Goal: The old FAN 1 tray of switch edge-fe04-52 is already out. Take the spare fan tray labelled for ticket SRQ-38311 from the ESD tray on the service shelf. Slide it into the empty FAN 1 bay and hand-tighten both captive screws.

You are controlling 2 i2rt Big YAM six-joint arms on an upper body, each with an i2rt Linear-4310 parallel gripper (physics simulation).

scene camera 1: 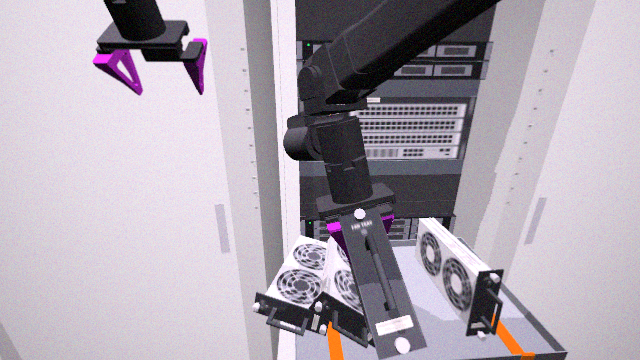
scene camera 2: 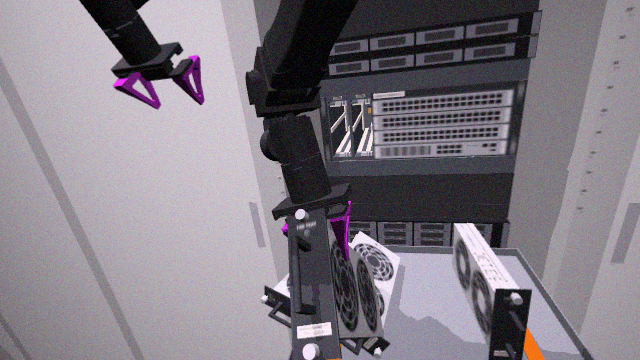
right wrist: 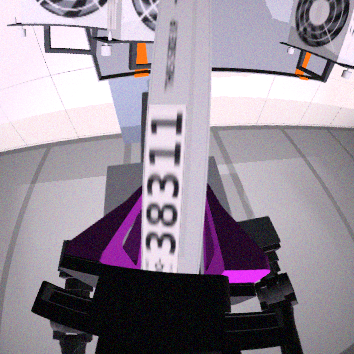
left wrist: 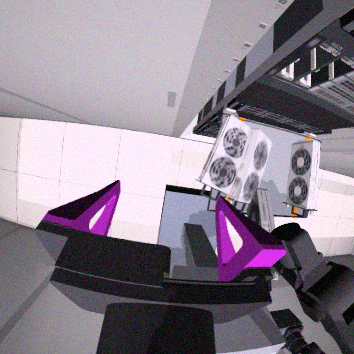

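Note:
My right gripper [scene camera 1: 365,240] [scene camera 2: 317,245] [right wrist: 176,186] is shut on the fan tray marked 38311 [scene camera 1: 367,290] [scene camera 2: 320,280] [right wrist: 195,150]. Its black faceplate, with handle and two white screws, faces the scene cameras and leans in scene camera 1. It hangs over or near two tilted fan trays; contact cannot be told. My left gripper [scene camera 1: 171,93] [scene camera 2: 180,105] [left wrist: 169,192] is open and empty, high at upper left. The switch's two open bays [scene camera 2: 350,125] show left of the line cards; their labels are unreadable. In scene camera 1 my right arm hides them.
Two fan trays [scene camera 1: 300,285] [scene camera 1: 345,285] lean over at the left of the ESD tray [scene camera 1: 410,257] [scene camera 2: 425,270]. Another fan tray [scene camera 1: 455,280] [scene camera 2: 480,280] [left wrist: 301,175] stands upright at its right. Cabinet side walls flank the rack.

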